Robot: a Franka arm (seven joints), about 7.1 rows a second.
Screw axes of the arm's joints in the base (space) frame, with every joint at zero. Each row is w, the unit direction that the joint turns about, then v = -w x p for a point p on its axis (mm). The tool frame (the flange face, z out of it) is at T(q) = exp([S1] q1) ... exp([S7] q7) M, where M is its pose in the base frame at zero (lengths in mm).
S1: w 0 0 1 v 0 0 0
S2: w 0 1 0 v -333 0 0
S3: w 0 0 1 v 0 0 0
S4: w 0 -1 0 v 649 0 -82.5
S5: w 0 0 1 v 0 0 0
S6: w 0 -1 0 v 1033 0 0
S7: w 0 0 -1 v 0 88 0
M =
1 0 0 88
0 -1 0 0
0 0 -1 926
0 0 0 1
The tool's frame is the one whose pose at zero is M.
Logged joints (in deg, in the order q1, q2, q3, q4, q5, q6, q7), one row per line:
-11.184, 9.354, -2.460, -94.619, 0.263, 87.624, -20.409
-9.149, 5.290, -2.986, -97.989, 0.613, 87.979, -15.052
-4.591, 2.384, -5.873, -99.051, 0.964, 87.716, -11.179
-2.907, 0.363, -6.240, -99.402, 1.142, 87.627, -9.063
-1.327, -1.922, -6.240, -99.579, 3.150, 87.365, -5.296
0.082, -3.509, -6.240, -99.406, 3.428, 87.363, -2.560
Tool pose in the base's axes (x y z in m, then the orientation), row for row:
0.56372, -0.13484, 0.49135, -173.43, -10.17, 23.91
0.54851, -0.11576, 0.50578, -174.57, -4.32, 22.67
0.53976, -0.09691, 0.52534, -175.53, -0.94, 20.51
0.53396, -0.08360, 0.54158, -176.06, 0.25, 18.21
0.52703, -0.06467, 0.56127, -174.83, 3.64, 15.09
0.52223, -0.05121, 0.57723, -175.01, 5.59, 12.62
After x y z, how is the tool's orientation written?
As a rotation vector, in degrees.
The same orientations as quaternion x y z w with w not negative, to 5 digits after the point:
-0.98815, -0.05795, 0.13623, 0.04043
-0.99080, -0.02452, 0.12867, 0.03412
-0.99282, -0.00532, 0.11601, 0.02856
-0.99435, 0.00141, 0.10285, 0.02618
-0.99532, 0.02072, 0.08591, 0.03910
-0.99615, 0.03182, 0.07183, 0.03879

